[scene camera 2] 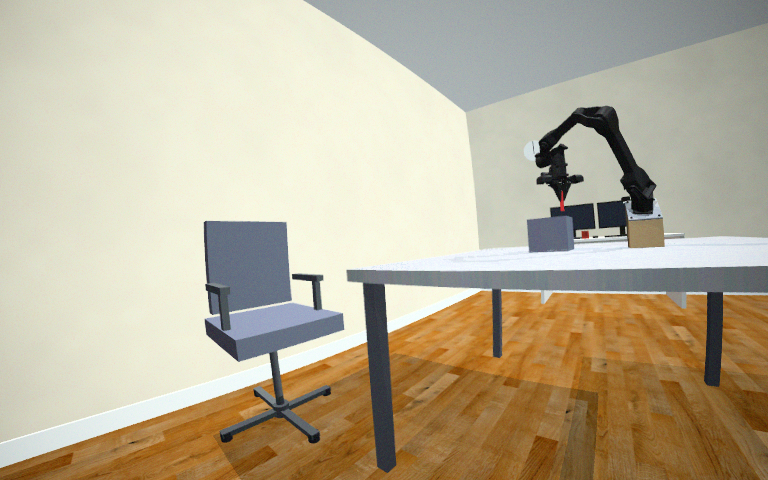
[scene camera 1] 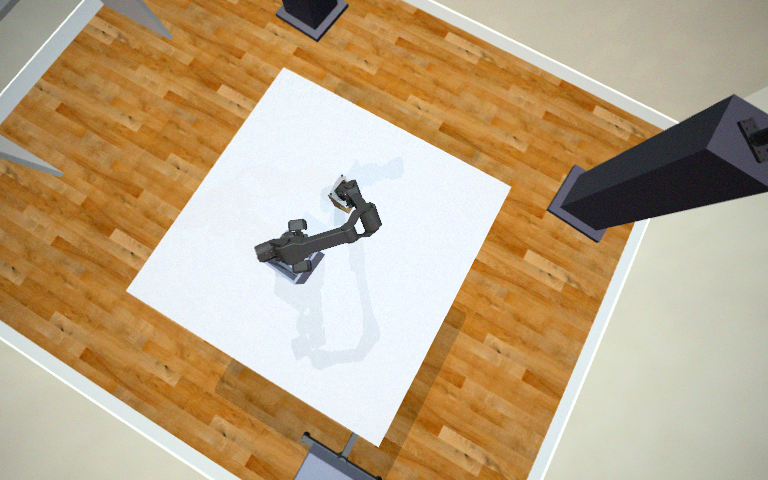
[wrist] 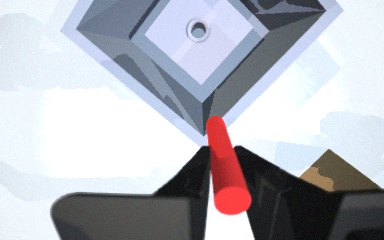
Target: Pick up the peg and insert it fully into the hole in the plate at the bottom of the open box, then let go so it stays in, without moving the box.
Labels:
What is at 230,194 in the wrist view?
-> A red peg.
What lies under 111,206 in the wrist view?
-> My gripper.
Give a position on a grey box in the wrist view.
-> At 118,43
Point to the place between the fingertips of my gripper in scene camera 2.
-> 561,200

